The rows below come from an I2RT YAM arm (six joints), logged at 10 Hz.
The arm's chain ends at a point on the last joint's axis. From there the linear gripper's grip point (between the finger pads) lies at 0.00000 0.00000 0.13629 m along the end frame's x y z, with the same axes.
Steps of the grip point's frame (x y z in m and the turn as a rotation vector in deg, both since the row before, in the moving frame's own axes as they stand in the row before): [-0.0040, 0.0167, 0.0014, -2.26, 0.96, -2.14]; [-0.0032, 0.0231, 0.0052, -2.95, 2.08, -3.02]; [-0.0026, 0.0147, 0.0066, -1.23, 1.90, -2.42]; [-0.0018, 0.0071, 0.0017, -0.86, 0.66, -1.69]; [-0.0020, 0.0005, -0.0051, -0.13, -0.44, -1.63]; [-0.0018, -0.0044, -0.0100, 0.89, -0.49, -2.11]
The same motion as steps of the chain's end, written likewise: [-0.0064, 0.0114, 0.0015, -2.26, 0.96, -2.14]; [-0.0083, 0.0162, 0.0055, -2.95, 2.08, -3.02]; [-0.0072, 0.0119, 0.0067, -1.23, 1.90, -2.42]; [-0.0034, 0.0051, 0.0017, -0.86, 0.66, -1.69]; [-0.0010, 0.0002, -0.0051, -0.13, -0.44, -1.63]; [-0.0006, -0.0023, -0.0100, 0.89, -0.49, -2.11]
